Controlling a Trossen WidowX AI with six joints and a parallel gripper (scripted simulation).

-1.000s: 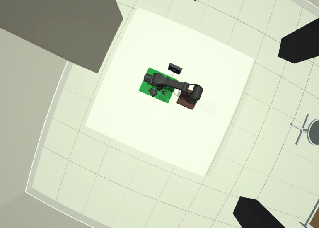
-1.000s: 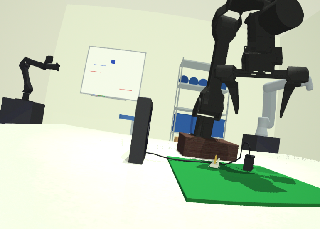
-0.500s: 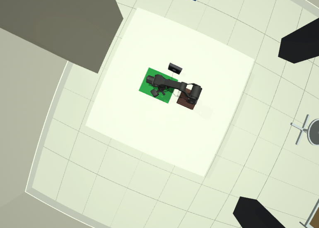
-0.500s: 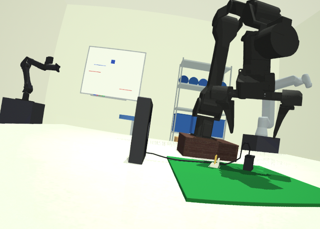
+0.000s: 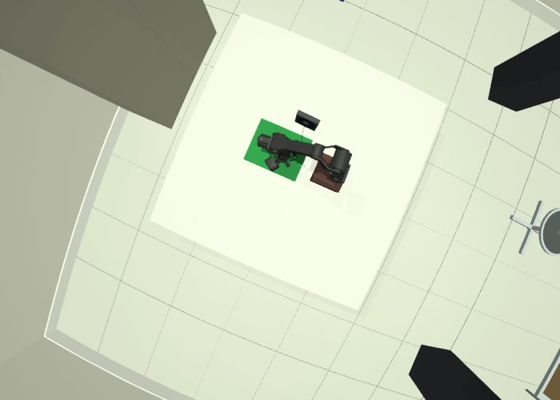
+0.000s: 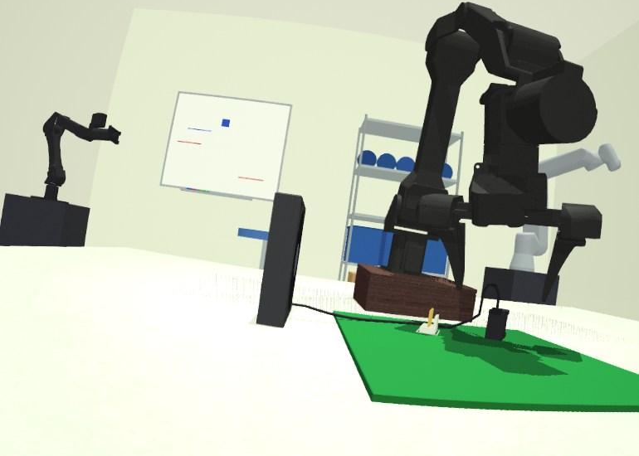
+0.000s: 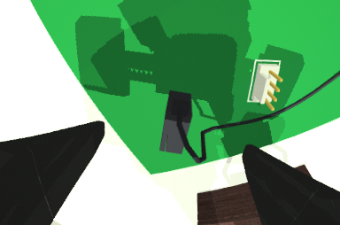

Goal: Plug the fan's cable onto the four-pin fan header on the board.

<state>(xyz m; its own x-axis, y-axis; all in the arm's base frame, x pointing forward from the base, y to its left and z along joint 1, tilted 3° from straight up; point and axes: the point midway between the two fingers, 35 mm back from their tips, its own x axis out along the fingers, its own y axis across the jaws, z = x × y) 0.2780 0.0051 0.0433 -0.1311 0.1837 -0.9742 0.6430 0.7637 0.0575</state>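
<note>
Now: the black plug 30 mm below my gripper tip, 10 mm to the left of it and 10 mm behind it. Also, from my gripper tip: green board 60 mm below, 60 mm ahead, 50 mm to the right; then white four-pin fan header 70 mm to the right, 50 mm below, 20 mm behind; then black fan 220 mm to the right, 40 mm behind, 10 mm above.
</note>
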